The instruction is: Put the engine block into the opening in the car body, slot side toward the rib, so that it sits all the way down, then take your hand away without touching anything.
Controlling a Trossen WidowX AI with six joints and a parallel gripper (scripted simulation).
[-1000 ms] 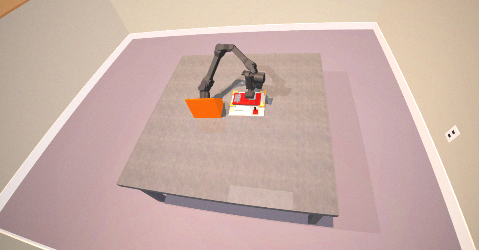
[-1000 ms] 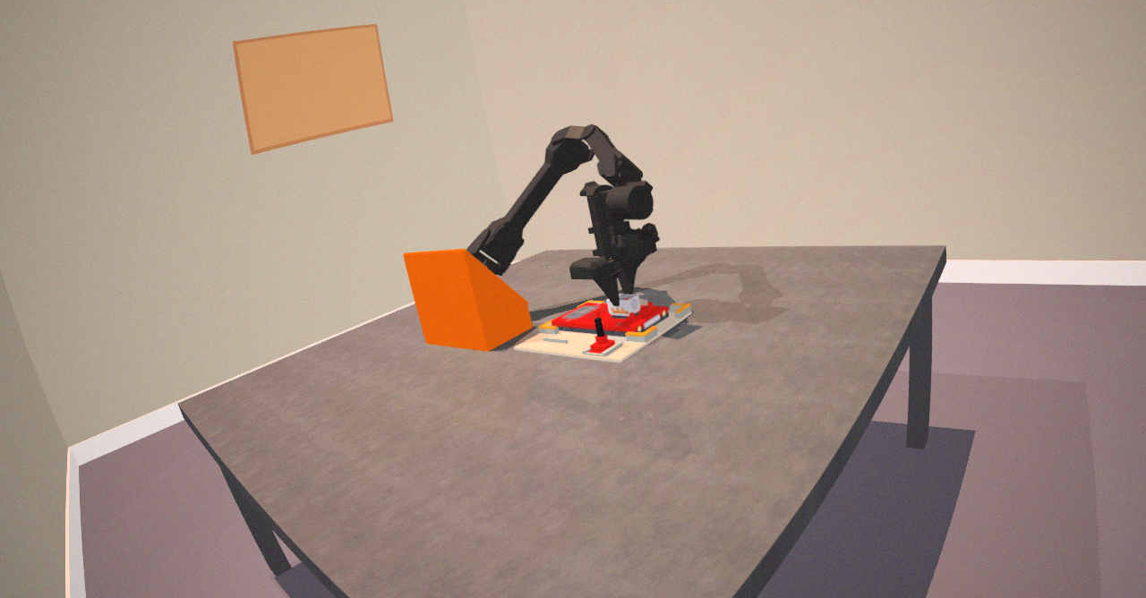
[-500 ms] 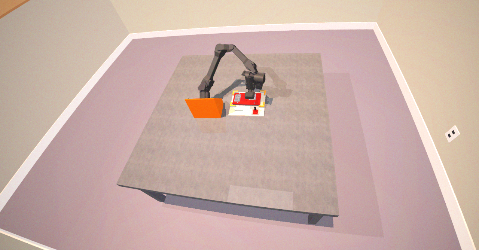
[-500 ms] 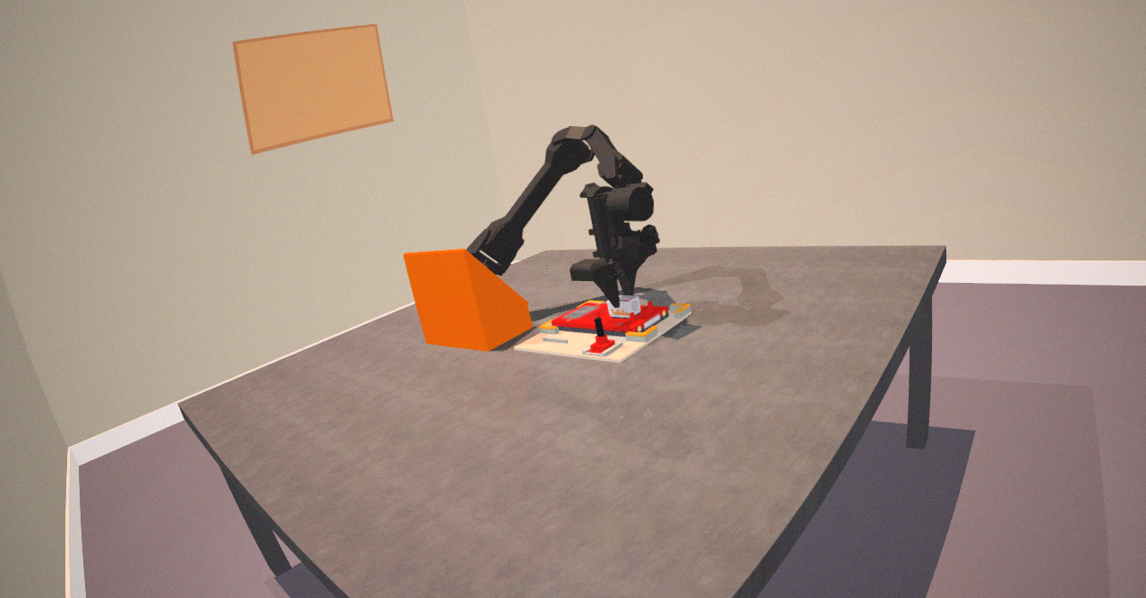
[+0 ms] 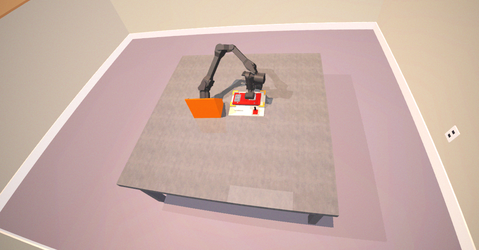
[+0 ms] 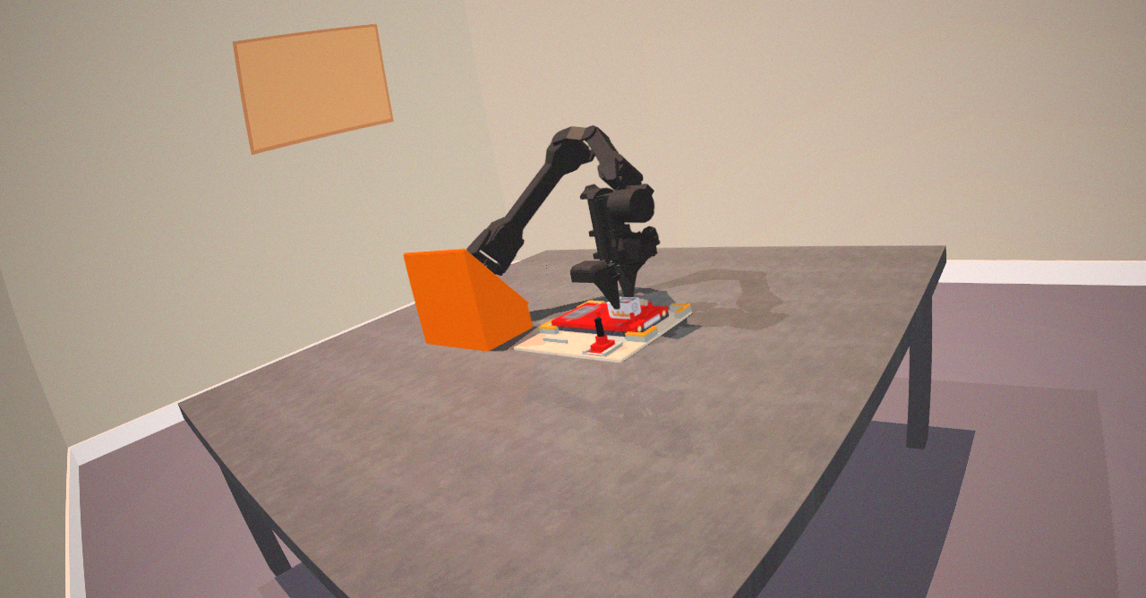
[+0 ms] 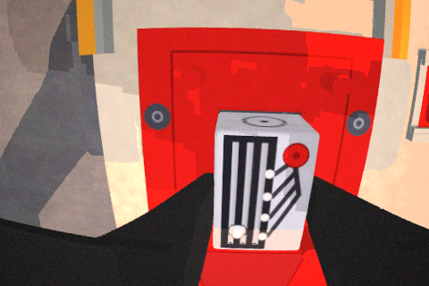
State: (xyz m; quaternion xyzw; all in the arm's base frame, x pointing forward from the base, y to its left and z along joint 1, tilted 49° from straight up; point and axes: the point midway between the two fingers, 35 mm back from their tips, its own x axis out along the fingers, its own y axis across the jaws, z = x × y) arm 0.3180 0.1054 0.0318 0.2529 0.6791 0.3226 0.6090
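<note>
My gripper tip is 3 cm past the pale plate, 2 cm to the left of it and 3 cm above it. Round my gripper tip: engine block: 1 cm below.
</note>
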